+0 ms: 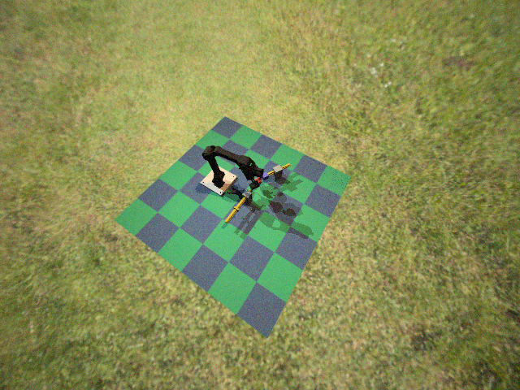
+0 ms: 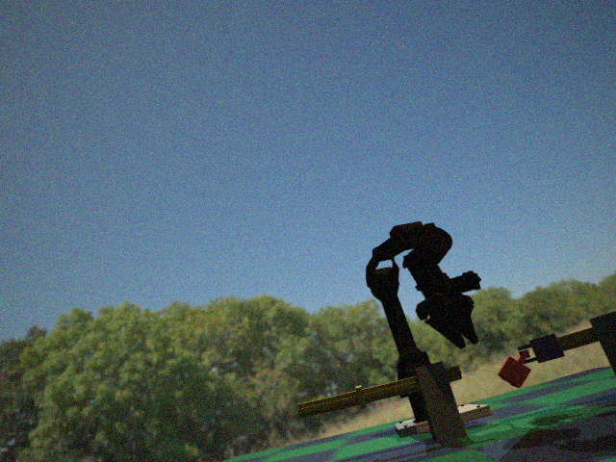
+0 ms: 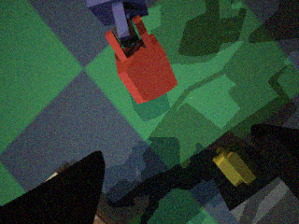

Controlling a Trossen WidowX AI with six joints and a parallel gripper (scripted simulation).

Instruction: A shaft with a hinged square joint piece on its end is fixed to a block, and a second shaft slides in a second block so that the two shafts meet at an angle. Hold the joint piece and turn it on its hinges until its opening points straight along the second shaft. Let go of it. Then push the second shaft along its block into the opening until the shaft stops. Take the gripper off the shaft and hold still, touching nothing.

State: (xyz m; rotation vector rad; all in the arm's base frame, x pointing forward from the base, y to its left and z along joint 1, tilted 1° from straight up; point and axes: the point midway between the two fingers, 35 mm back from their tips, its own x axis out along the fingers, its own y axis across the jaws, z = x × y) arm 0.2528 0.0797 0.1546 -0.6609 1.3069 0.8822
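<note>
Right now the red square joint piece is 6 cm to the left of my gripper tip, 6 cm below it and 2 cm ahead of it.
</note>
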